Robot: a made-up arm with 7 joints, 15 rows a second.
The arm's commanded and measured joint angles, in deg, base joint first. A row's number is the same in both.
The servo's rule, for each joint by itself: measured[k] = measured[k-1] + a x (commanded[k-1-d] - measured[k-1]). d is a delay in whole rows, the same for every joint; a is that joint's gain. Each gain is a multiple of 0.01, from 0.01 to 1. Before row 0 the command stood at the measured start. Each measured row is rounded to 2 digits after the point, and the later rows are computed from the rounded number. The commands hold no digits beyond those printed.
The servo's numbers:
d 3
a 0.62 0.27 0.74 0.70 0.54 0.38 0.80
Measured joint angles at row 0:
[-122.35, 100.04, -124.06, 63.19, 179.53, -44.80, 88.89]
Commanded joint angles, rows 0 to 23:
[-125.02, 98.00, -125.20, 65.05, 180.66, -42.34, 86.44]
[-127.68, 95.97, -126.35, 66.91, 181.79, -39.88, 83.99]
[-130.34, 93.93, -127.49, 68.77, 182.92, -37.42, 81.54]
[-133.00, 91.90, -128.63, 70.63, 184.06, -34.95, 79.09]
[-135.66, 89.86, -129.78, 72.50, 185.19, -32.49, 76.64]
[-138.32, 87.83, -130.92, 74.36, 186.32, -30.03, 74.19]
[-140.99, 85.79, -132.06, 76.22, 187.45, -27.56, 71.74]
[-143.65, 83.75, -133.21, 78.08, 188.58, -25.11, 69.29]
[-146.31, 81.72, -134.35, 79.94, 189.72, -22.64, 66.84]
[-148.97, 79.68, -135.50, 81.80, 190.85, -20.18, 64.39]
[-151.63, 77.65, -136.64, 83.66, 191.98, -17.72, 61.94]
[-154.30, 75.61, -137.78, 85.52, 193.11, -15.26, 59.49]
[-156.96, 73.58, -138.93, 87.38, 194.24, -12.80, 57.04]
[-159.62, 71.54, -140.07, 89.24, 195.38, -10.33, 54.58]
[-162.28, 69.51, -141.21, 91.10, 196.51, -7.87, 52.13]
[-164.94, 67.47, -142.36, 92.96, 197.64, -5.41, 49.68]
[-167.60, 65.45, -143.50, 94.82, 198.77, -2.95, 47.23]
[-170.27, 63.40, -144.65, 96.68, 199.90, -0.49, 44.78]
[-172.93, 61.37, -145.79, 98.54, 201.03, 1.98, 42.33]
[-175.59, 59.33, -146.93, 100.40, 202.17, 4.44, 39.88]
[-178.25, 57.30, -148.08, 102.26, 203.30, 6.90, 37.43]
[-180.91, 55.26, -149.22, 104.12, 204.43, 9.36, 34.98]
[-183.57, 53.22, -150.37, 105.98, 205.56, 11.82, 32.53]
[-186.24, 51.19, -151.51, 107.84, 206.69, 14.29, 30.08]
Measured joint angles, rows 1 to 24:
[-122.35, 100.04, -124.06, 63.19, 179.53, -44.80, 88.89]
[-122.35, 100.04, -124.06, 63.19, 179.53, -44.80, 88.89]
[-122.35, 100.04, -124.06, 63.19, 179.53, -44.80, 88.89]
[-124.01, 99.49, -124.90, 64.49, 180.14, -43.87, 86.93]
[-126.29, 98.54, -125.97, 66.18, 181.03, -42.35, 84.58]
[-128.80, 97.30, -127.09, 67.99, 182.05, -40.48, 82.15]
[-131.40, 95.84, -128.23, 69.84, 183.14, -38.38, 79.70]
[-134.04, 94.23, -129.38, 71.70, 184.25, -36.14, 77.25]
[-136.69, 92.50, -130.52, 73.56, 185.37, -33.82, 74.80]
[-139.36, 90.69, -131.66, 75.42, 186.49, -31.44, 72.35]
[-142.02, 88.82, -132.81, 77.28, 187.62, -29.03, 69.90]
[-144.68, 86.90, -133.95, 79.14, 188.75, -26.60, 67.45]
[-147.34, 84.95, -135.10, 81.00, 189.88, -24.16, 65.00]
[-150.00, 82.98, -136.24, 82.86, 191.01, -21.71, 62.55]
[-152.67, 80.99, -137.38, 84.72, 192.14, -19.26, 60.10]
[-155.33, 78.99, -138.53, 86.58, 193.27, -16.81, 57.65]
[-157.99, 76.98, -139.67, 88.44, 194.41, -14.35, 55.19]
[-160.65, 74.96, -140.81, 90.30, 195.54, -11.89, 52.74]
[-163.31, 72.94, -141.96, 92.16, 196.67, -9.43, 50.29]
[-165.97, 70.92, -143.10, 94.02, 197.80, -6.97, 47.84]
[-168.64, 68.89, -144.25, 95.88, 198.93, -4.51, 45.39]
[-171.30, 66.86, -145.39, 97.74, 200.06, -2.04, 42.94]
[-173.96, 64.83, -146.53, 99.60, 201.20, 0.42, 40.49]
[-176.62, 62.80, -147.68, 101.46, 202.33, 2.88, 38.04]

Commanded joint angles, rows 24 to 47:
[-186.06, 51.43, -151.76, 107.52, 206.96, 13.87, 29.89]
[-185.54, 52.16, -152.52, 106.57, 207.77, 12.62, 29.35]
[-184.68, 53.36, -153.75, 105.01, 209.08, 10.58, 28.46]
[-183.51, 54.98, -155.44, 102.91, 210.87, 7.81, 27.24]
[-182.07, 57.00, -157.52, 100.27, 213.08, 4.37, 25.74]
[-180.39, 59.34, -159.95, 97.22, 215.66, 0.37, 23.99]
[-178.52, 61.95, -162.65, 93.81, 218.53, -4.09, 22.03]
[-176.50, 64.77, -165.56, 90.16, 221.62, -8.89, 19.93]
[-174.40, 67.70, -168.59, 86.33, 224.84, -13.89, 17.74]
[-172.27, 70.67, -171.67, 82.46, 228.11, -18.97, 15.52]
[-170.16, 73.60, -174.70, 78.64, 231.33, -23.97, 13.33]
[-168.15, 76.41, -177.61, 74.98, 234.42, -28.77, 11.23]
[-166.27, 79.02, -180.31, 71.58, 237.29, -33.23, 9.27]
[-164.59, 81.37, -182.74, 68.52, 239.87, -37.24, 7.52]
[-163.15, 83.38, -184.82, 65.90, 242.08, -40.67, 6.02]
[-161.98, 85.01, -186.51, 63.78, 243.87, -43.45, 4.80]
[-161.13, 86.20, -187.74, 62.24, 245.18, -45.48, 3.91]
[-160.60, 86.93, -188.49, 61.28, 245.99, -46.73, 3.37]
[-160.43, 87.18, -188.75, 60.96, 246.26, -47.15, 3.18]
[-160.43, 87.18, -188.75, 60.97, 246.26, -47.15, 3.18]
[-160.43, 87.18, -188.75, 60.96, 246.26, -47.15, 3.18]
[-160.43, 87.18, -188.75, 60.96, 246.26, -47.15, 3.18]
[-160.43, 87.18, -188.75, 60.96, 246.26, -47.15, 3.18]
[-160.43, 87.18, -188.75, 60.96, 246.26, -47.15, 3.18]
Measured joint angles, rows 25 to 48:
[-179.28, 60.76, -148.82, 103.32, 203.46, 5.34, 35.59]
[-181.94, 58.72, -149.97, 105.18, 204.59, 7.80, 33.14]
[-184.61, 56.69, -151.11, 107.04, 205.72, 10.27, 30.69]
[-185.51, 55.27, -151.59, 107.38, 206.39, 11.64, 30.05]
[-185.53, 54.43, -152.28, 106.81, 207.14, 12.01, 29.49]
[-185.00, 54.14, -153.37, 105.55, 208.19, 11.47, 28.67]
[-184.08, 54.37, -154.90, 103.70, 209.64, 10.08, 27.53]
[-182.83, 55.08, -156.84, 101.30, 211.50, 7.91, 26.10]
[-181.32, 56.23, -159.14, 98.44, 213.75, 5.04, 24.41]
[-179.58, 57.77, -161.74, 95.20, 216.33, 1.57, 22.51]
[-177.67, 59.66, -164.57, 91.67, 219.19, -2.40, 20.45]
[-175.64, 61.83, -167.54, 87.93, 222.24, -6.77, 18.28]
[-173.55, 64.22, -170.60, 84.10, 225.41, -11.41, 16.07]
[-171.45, 66.75, -173.63, 80.28, 228.61, -16.18, 13.88]
[-169.40, 69.36, -176.58, 76.57, 231.75, -20.96, 11.76]
[-167.46, 71.97, -179.34, 73.08, 234.74, -25.62, 9.77]
[-165.68, 74.51, -181.86, 69.89, 237.51, -30.04, 7.97]
[-164.11, 76.90, -184.05, 67.10, 239.98, -34.08, 6.41]
[-162.79, 79.09, -185.87, 64.78, 242.08, -37.64, 5.12]
[-161.76, 81.01, -187.25, 63.00, 243.75, -40.62, 4.15]
[-161.04, 82.61, -188.17, 61.80, 244.96, -42.94, 3.53]
[-160.66, 83.84, -188.60, 61.21, 245.66, -44.54, 3.25]
[-160.52, 84.74, -188.71, 61.04, 245.98, -45.53, 3.19]
[-160.46, 85.40, -188.74, 60.98, 246.13, -46.15, 3.18]

